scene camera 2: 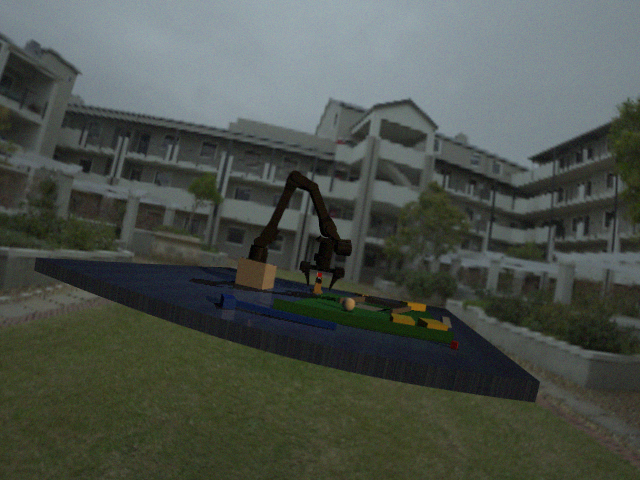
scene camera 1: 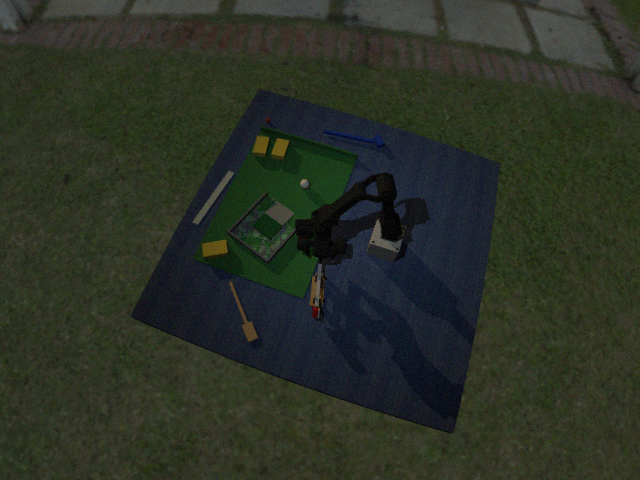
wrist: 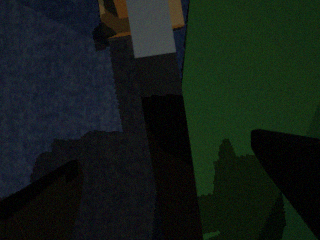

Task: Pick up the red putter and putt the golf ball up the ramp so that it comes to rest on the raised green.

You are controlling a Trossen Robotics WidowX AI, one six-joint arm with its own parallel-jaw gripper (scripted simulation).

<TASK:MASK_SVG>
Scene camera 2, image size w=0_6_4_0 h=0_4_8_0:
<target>blue putter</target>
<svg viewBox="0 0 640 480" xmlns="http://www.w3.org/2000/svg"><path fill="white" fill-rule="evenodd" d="M221 295L220 305L222 308L235 310L235 307L323 328L337 329L338 323L308 318L240 301L233 295Z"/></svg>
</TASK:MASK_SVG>
